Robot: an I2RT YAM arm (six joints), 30 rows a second.
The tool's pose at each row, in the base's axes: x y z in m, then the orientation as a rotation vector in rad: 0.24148 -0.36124 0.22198 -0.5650 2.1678 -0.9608; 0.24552 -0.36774 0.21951 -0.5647 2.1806 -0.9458; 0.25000 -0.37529 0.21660 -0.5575 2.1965 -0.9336; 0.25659 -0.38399 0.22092 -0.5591 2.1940 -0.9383; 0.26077 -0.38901 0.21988 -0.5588 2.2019 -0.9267; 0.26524 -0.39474 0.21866 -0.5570 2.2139 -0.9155; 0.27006 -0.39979 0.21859 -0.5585 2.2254 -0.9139; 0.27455 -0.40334 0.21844 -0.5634 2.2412 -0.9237; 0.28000 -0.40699 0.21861 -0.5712 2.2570 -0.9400; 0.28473 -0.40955 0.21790 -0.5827 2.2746 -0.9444; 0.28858 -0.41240 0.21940 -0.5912 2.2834 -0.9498; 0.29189 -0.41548 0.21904 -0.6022 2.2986 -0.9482; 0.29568 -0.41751 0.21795 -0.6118 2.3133 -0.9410; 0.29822 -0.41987 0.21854 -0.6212 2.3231 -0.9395; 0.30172 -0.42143 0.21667 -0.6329 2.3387 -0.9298
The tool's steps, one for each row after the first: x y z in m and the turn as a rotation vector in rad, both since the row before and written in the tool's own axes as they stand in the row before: 0.00235 -0.00265 0.00722 -0.0141 0.0045 0.0047; 0.00283 -0.00315 0.00822 -0.0117 0.0093 0.0082; -0.00103 -0.00968 0.00655 0.0033 -0.0004 -0.0026; 0.00064 -0.00296 0.00588 -0.0100 0.0019 0.0038; 0.00092 -0.00339 0.00648 -0.0111 0.0059 0.0043; -0.00026 -0.00391 0.00578 -0.0062 0.0090 -0.0015; -0.00094 -0.00285 0.00488 -0.0023 0.0171 -0.0083; -0.00174 -0.00330 0.00540 0.0006 0.0195 -0.0126; -0.00160 -0.00185 0.00484 -0.0081 0.0156 -0.0113; -0.00164 -0.00359 0.00310 -0.0029 0.0089 -0.0087; -0.00046 -0.00229 0.00389 -0.0104 0.0111 -0.0087; -0.00121 -0.00120 0.00409 -0.0130 0.0085 -0.0059; -0.00067 -0.00246 0.00242 -0.0075 0.0068 -0.0071; -0.00107 -0.00036 0.00411 -0.0152 0.0081 -0.0067
